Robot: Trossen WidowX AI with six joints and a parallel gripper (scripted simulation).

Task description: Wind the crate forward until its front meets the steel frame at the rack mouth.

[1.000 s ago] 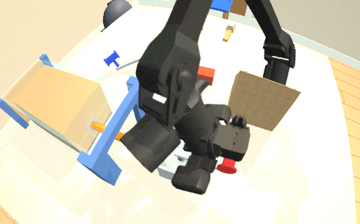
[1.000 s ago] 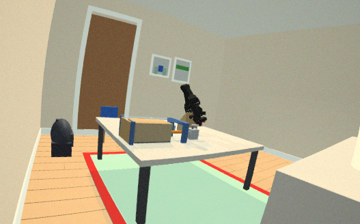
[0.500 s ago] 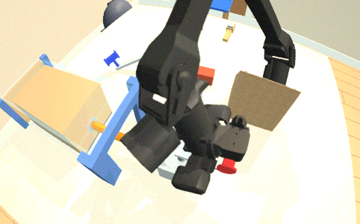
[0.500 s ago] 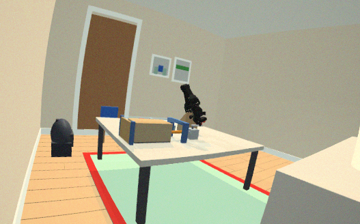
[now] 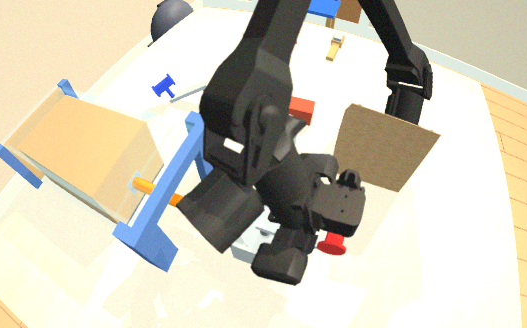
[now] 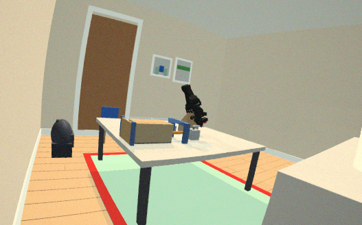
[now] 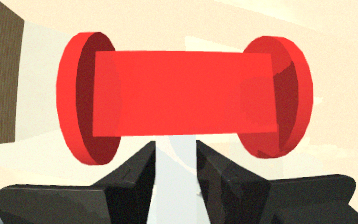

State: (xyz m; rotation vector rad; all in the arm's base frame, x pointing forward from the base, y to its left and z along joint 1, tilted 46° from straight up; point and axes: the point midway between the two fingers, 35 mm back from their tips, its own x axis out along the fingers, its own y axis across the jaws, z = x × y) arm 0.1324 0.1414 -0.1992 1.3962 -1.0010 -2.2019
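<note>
Right now my gripper tip is 2 cm short of the winch handle and 2 cm below it. Round my gripper tip: grey winch (6 cm ahead, 1 cm to the right, 8 cm below); then blue steel frame (24 cm ahead, 2 cm to the right); then red spool-shaped grip (2 cm behind, 5 cm above).
</note>
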